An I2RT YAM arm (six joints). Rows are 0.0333 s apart.
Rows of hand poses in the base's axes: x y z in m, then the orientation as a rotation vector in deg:
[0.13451 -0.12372 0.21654 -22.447 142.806 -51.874]
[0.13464 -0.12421 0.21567 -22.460 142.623 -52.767]
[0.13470 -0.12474 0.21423 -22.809 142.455 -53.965]
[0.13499 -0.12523 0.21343 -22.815 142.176 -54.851]
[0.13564 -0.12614 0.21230 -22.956 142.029 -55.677]
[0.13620 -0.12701 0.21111 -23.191 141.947 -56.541]
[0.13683 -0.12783 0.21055 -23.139 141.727 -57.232]
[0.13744 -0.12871 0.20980 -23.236 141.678 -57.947]
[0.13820 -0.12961 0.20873 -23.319 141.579 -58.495]
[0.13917 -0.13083 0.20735 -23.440 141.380 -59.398]
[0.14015 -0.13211 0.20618 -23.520 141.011 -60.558]
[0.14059 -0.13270 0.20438 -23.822 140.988 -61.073]
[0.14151 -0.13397 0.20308 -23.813 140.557 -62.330]
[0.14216 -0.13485 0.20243 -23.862 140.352 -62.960]
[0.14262 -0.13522 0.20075 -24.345 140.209 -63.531]
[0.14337 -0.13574 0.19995 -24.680 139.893 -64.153]
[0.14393 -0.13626 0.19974 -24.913 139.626 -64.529]
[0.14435 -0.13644 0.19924 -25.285 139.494 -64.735]
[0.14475 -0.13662 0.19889 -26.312 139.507 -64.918]
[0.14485 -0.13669 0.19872 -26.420 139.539 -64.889]
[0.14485 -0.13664 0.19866 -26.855 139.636 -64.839]
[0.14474 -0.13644 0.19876 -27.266 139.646 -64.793]
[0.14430 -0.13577 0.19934 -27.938 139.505 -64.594]
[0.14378 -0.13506 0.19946 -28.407 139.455 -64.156]
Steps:
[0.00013 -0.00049 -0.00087 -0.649 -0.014 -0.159]
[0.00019 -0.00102 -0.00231 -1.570 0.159 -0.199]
[0.00048 -0.00151 -0.00311 -2.226 0.067 -0.328]
[0.00113 -0.00242 -0.00424 -2.846 0.132 -0.409]
[0.00169 -0.00329 -0.00543 -3.500 0.299 -0.466]
[0.00232 -0.00411 -0.00599 -4.001 0.214 -0.604]
[0.00293 -0.00499 -0.00674 -4.522 0.339 -0.720]
[0.00369 -0.00589 -0.00781 -4.930 0.386 -0.782]
[0.00466 -0.00711 -0.00919 -5.606 0.430 -0.882]
[0.00564 -0.00839 -0.01036 -6.477 0.366 -1.018]
[0.00608 -0.00898 -0.01216 -6.890 0.559 -0.967]
[0.00700 -0.01025 -0.01346 -7.821 0.441 -1.166]
[0.00765 -0.01113 -0.01411 -8.296 0.414 -1.238]
[0.00811 -0.01150 -0.01579 -8.798 0.586 -1.053]
[0.00886 -0.01202 -0.01659 -9.336 0.568 -0.911]
[0.00942 -0.01254 -0.01680 -9.679 0.504 -0.781]
[0.00984 -0.01272 -0.01730 -9.909 0.570 -0.566]
[0.01024 -0.01290 -0.01765 -10.215 0.999 -0.002]
[0.01034 -0.01297 -0.01782 -10.209 1.060 0.060]
[0.01034 -0.01292 -0.01788 -10.236 1.293 0.301]
[0.01023 -0.01272 -0.01778 -10.276 1.445 0.557]
[0.00979 -0.01205 -0.01720 -10.283 1.530 1.067]
[0.00927 -0.01134 -0.01708 -10.076 1.568 1.491]

